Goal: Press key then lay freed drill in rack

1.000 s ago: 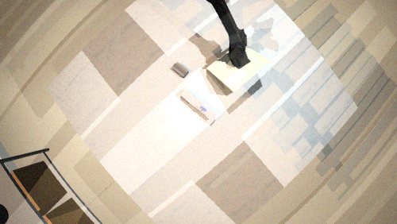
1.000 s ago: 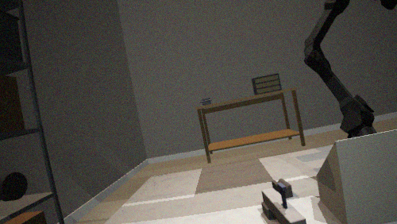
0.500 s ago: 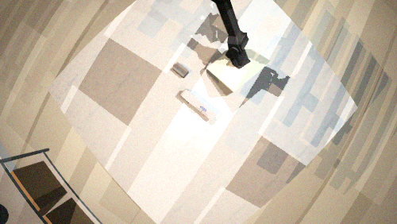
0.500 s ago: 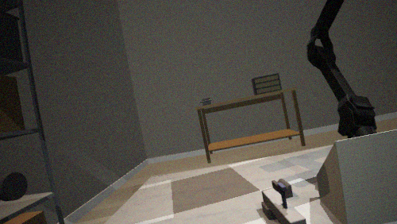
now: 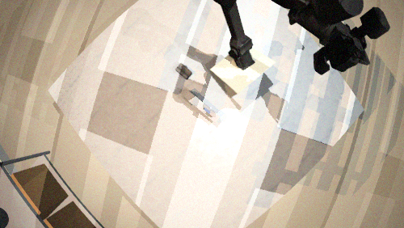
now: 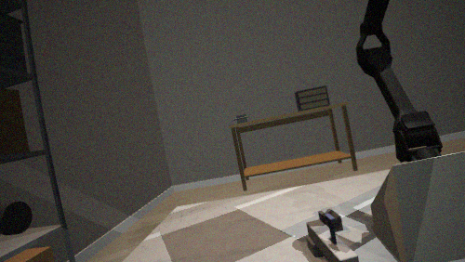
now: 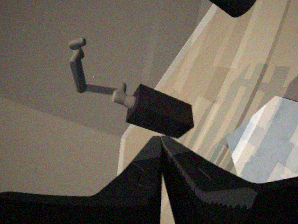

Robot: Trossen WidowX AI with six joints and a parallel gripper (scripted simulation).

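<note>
Right now my gripper tip is 360 mm short of the blue key, 120 mm to the left of it and 510 mm above it. Also, from my gripper tip: dark block: 340 mm ahead, 330 mm to the right, 580 mm below; then drill: 380 mm ahead, 170 mm to the right, 560 mm below.
</note>
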